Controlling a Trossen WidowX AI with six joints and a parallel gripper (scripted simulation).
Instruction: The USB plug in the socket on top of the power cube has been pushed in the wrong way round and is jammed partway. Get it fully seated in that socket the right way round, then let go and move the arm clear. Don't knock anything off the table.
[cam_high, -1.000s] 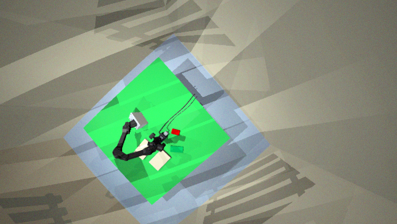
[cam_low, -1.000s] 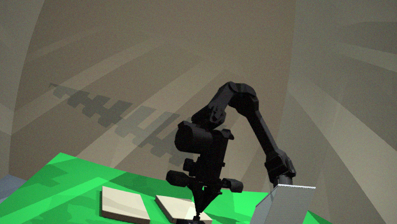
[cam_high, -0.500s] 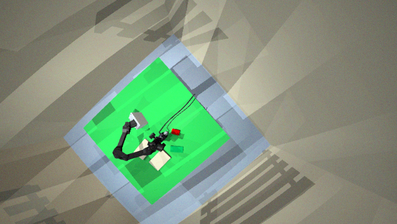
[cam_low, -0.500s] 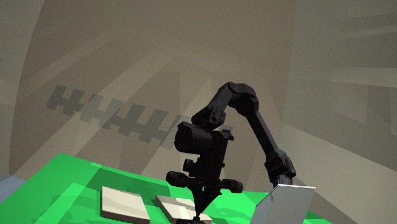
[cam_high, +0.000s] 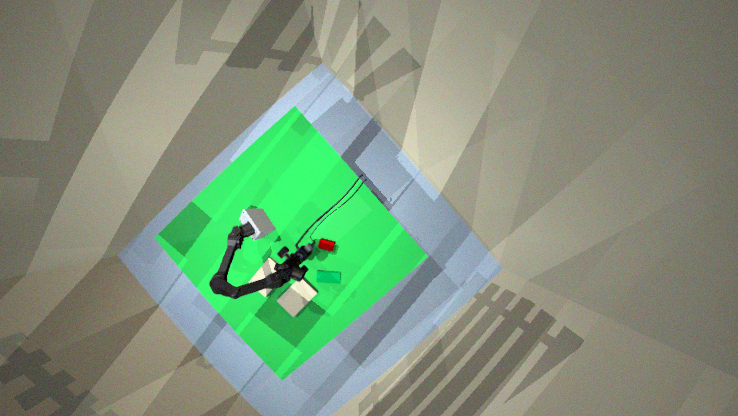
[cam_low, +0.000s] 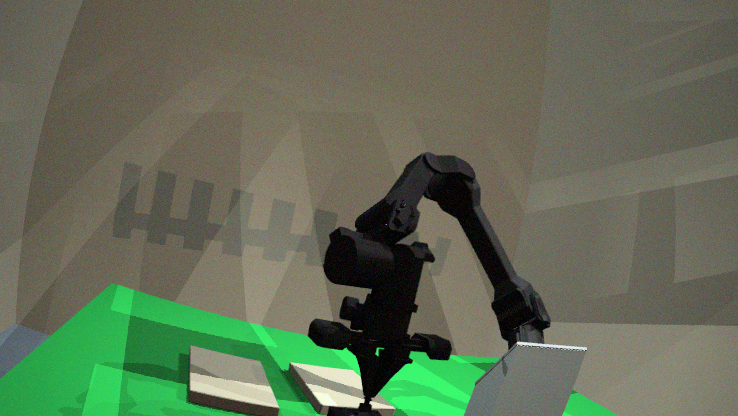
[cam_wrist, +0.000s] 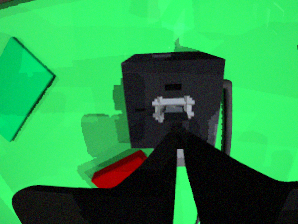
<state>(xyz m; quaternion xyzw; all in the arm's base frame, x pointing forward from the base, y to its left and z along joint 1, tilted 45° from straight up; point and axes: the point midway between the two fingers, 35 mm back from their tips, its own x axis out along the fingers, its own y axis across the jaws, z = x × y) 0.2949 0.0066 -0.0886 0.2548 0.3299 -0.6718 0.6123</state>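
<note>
Right now my gripper tip is 2 cm above the usb plug. The rest, counted from my gripper tip: red block 15 cm to the left, 11 cm below, 6 cm ahead; dark green translucent piece 22 cm ahead, 11 cm below, 2 cm to the left.
</note>
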